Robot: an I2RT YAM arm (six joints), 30 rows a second.
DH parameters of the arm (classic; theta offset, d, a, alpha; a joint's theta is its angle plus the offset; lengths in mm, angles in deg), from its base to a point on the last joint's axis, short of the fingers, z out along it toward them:
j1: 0 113.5 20 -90
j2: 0 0 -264 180
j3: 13.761 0 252.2 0
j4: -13.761 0 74 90
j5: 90 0 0 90
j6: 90 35.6 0 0
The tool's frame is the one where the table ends.
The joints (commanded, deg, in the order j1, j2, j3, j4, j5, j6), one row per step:
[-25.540, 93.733, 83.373, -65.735, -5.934, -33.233]
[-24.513, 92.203, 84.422, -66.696, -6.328, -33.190]
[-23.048, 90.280, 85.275, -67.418, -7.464, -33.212]
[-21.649, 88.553, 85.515, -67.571, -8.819, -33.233]
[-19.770, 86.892, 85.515, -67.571, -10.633, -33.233]
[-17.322, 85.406, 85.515, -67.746, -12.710, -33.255]
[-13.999, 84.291, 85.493, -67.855, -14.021, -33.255]
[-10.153, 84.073, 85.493, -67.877, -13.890, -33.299]
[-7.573, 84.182, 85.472, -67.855, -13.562, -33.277]
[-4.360, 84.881, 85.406, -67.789, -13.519, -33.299]
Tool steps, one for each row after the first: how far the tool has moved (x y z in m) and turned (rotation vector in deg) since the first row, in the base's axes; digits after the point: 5 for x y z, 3 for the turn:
[-0.00211, 0.00744, 0.01249, -0.327, -1.628, 1.086]
[-0.00488, 0.01800, 0.02599, -0.162, -3.953, 2.886]
[-0.00760, 0.02795, 0.03566, 0.339, -6.135, 4.714]
[-0.00979, 0.04029, 0.04379, 1.388, -8.325, 7.172]
[-0.01155, 0.05519, 0.05086, 2.909, -10.233, 10.326]
[-0.01186, 0.07313, 0.05596, 4.034, -11.495, 14.104]
[-0.00939, 0.09173, 0.05691, 4.225, -11.522, 17.947]
[-0.00738, 0.10397, 0.05628, 4.230, -11.245, 20.387]
[-0.00338, 0.11939, 0.05281, 4.699, -10.458, 23.558]

